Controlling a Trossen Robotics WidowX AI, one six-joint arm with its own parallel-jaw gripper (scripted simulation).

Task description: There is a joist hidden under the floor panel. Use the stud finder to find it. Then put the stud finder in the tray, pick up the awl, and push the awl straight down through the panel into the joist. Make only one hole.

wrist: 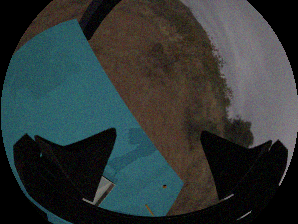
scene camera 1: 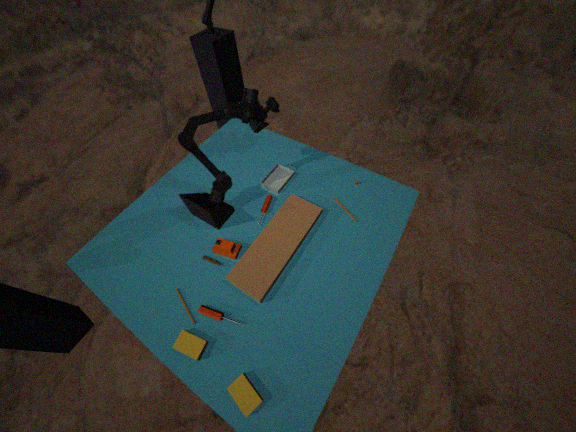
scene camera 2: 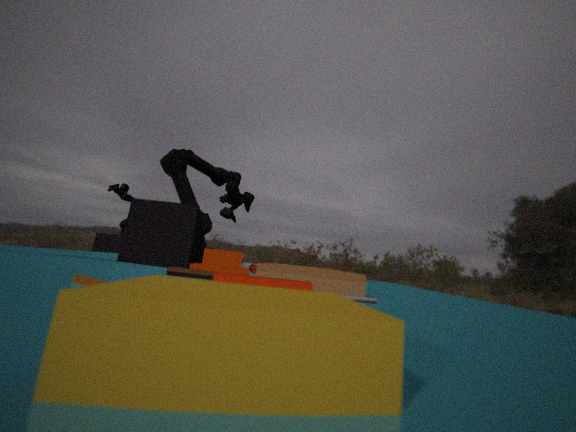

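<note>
The gripper (wrist: 160,134) is open and holds nothing. An orange stud finder (scene camera 2: 220,261) is visible as well; in the wrist view the orange stud finder is out of frame.
</note>
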